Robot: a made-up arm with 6 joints.
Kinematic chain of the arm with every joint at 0, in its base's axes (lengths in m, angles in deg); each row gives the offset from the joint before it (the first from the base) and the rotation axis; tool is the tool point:
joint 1: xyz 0 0 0.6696 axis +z
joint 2: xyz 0.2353 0 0 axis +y
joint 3: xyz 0 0 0.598 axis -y
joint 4: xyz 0 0 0.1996 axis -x
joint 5: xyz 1.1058 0 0 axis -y
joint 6: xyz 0.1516 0 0 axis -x
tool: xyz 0 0 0
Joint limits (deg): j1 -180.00..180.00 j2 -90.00..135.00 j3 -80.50..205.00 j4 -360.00..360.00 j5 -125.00..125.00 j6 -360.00..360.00
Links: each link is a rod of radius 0.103 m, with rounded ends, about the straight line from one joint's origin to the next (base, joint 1, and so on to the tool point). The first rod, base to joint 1, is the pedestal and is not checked.
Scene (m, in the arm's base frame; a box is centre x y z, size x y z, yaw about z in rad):
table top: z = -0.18
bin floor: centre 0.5 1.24 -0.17 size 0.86 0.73 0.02 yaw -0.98
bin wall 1: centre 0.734 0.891 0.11 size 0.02 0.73 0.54 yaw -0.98
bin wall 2: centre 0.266 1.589 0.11 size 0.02 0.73 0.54 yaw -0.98
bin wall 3: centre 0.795 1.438 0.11 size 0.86 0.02 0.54 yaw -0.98
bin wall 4: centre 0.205 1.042 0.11 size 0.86 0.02 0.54 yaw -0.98
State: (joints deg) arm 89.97 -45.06 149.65 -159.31 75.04 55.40
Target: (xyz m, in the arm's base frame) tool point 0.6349 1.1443 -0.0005
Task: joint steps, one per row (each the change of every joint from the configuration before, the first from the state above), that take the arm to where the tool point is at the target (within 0.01 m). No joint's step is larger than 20 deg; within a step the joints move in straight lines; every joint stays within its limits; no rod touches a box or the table.
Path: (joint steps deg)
1: -3.03 6.81 -18.80 -0.57 2.93 0.00
2: -3.02 6.81 -18.81 -0.57 2.92 0.00
3: -3.03 6.81 -18.80 -0.57 2.93 0.00
4: -3.03 6.81 -18.80 -0.57 2.92 0.00
5: -3.03 6.81 -18.80 -0.57 2.93 0.00
6: -3.02 6.80 -18.81 -0.57 2.92 0.00
7: -3.03 6.81 -18.80 -0.57 2.93 0.00
8: -3.03 6.81 -18.80 -0.57 2.93 0.00
9: -3.03 6.81 -18.80 -0.57 2.92 0.00
10: 0.06 14.65 5.57 0.41 -4.77 0.00
11: 0.06 14.65 5.57 0.41 -4.78 0.00
12: 0.05 14.64 5.57 0.40 -4.77 0.00

